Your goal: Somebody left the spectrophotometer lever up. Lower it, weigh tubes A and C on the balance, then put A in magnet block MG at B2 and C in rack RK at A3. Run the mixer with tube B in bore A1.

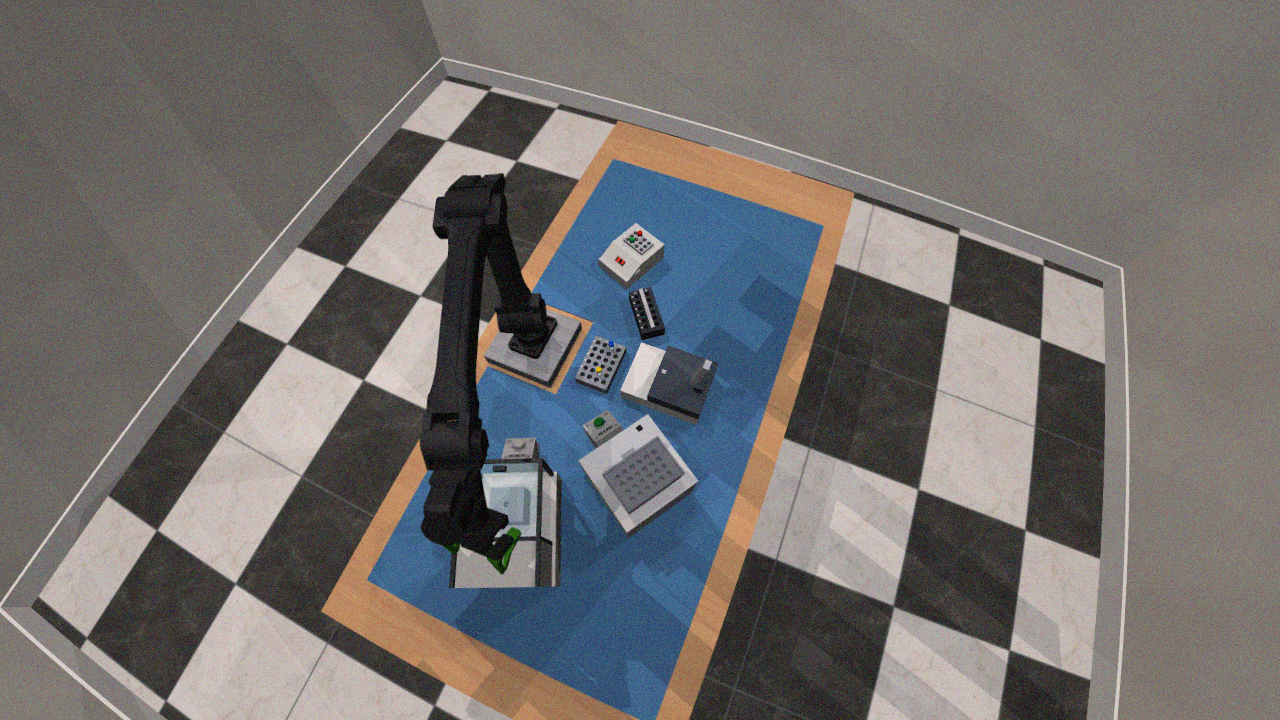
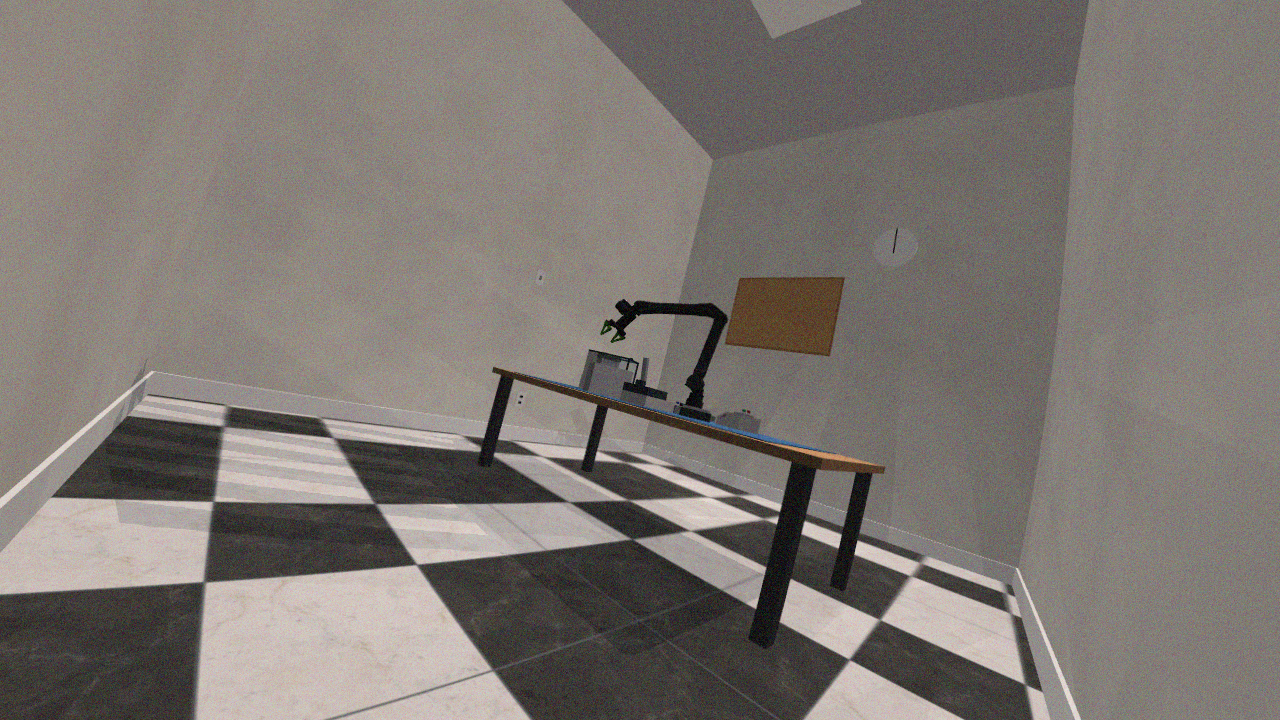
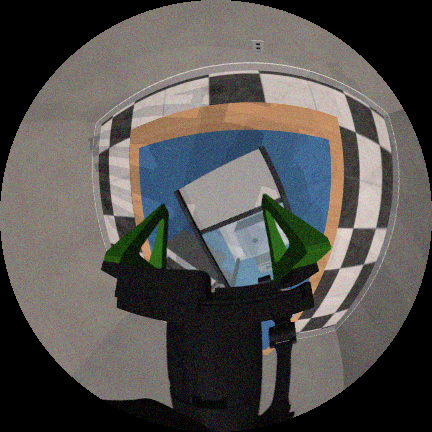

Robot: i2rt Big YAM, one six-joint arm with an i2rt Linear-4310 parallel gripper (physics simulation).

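Pixels of known places: gripper, fingertip midpoint: (image 1: 479, 561) (image 2: 605, 338) (image 3: 212, 202); arm's base, origin of the base link: (image 1: 533, 335).
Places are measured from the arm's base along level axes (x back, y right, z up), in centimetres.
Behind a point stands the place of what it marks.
Note:
My gripper (image 1: 478, 559) @(x -21.6, y 51.8, z 26.2 cm) (image 2: 609, 337) @(x -21.6, y 51.8, z 26.2 cm) (image 3: 212, 202) @(x -21.6, y 51.8, z 26.2 cm) is open and empty, above the balance (image 1: 528, 574) @(x -28.2, y 51.0, z 16.8 cm) (image 2: 608, 377) (image 3: 225, 185) @(x -22.0, y 52.8, z 16.8 cm). The balance has a glass chamber with its pan visible inside. The spectrophotometer (image 1: 669, 383) @(x -37.5, y 1.1, z 4.5 cm) is white and dark grey; its lever (image 1: 703, 374) @(x -44.5, y -0.1, z 13.4 cm) appears to stand up. The grey rack RK (image 1: 600, 363) @(x -19.1, y 0.6, z -0.6 cm) holds blue and yellow caps. The black magnet block MG (image 1: 646, 313) @(x -24.8, y -16.3, z 1.1 cm) lies behind it. A white machine with a grey bored plate (image 1: 642, 474) @(x -40.5, y 25.6, z 15.4 cm) stands beside the balance. Tube letters cannot be read.
A small white device (image 1: 630, 257) @(x -14.6, y -30.2, z 2.5 cm) with a red display carries red and green caps. A green button box (image 1: 601, 426) @(x -26.5, y 16.5, z 3.6 cm) and a grey button box (image 1: 520, 447) @(x -11.7, y 28.2, z 3.6 cm) stand near the balance. The arm's base plate (image 1: 565, 344) @(x -8.8, y -0.7, z 0.1 cm) sits at the table's edge.

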